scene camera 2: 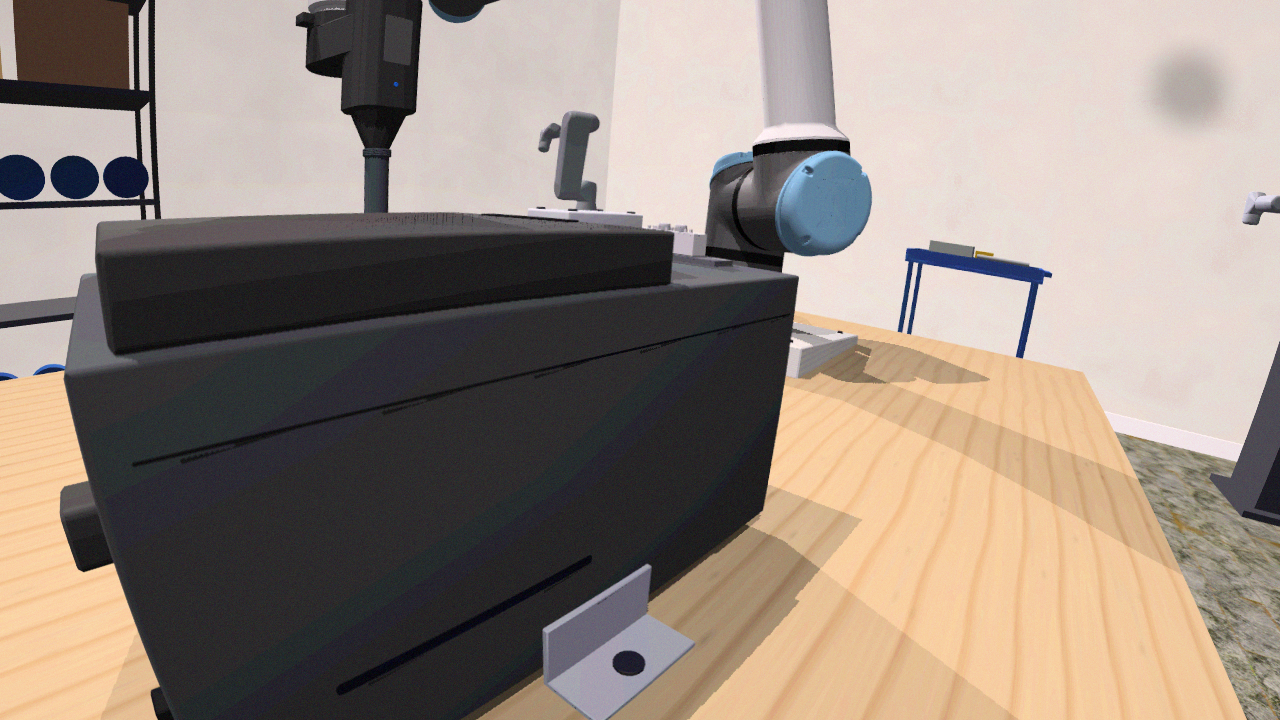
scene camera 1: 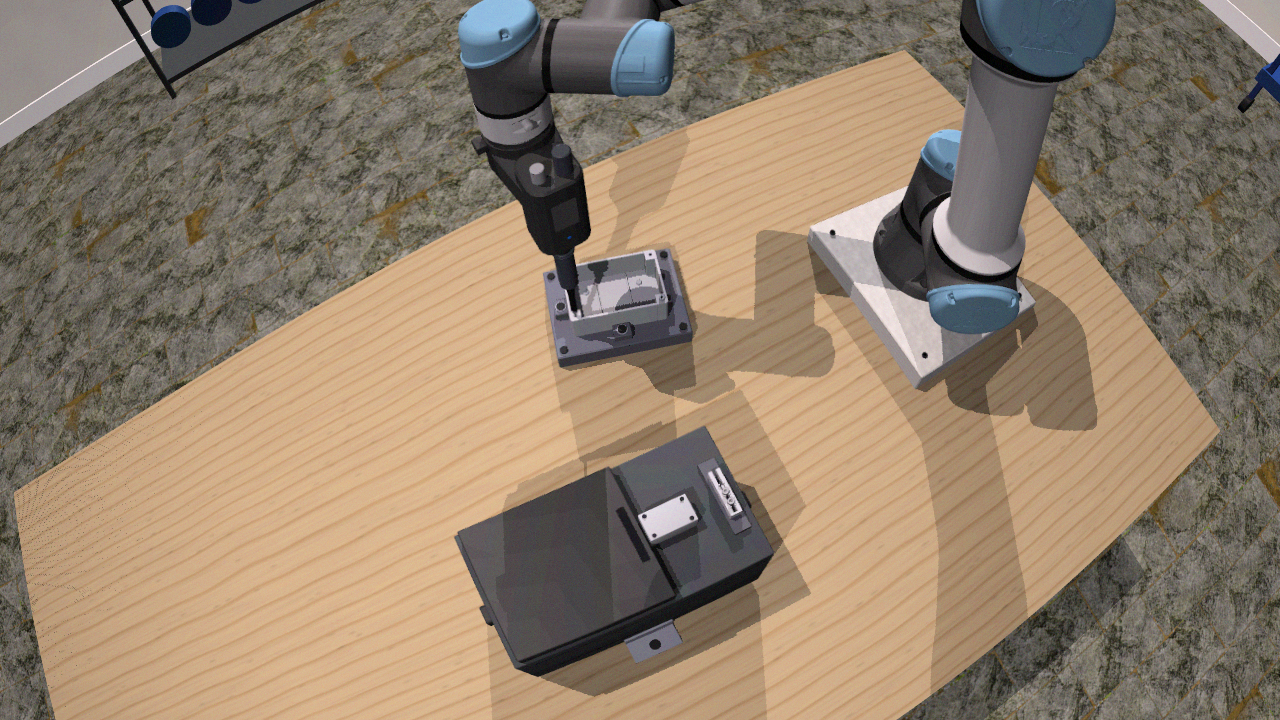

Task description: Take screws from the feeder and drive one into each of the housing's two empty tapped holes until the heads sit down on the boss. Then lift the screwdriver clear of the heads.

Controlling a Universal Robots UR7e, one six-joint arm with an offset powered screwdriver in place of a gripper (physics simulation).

Scene:
A screw feeder point(scene camera 2: 266, 572): 15 cm from the lens. A screw strip point(scene camera 2: 685, 243) is 31 cm from the lens. The marked spots on the screw strip and the screw feeder are 25 cm apart.

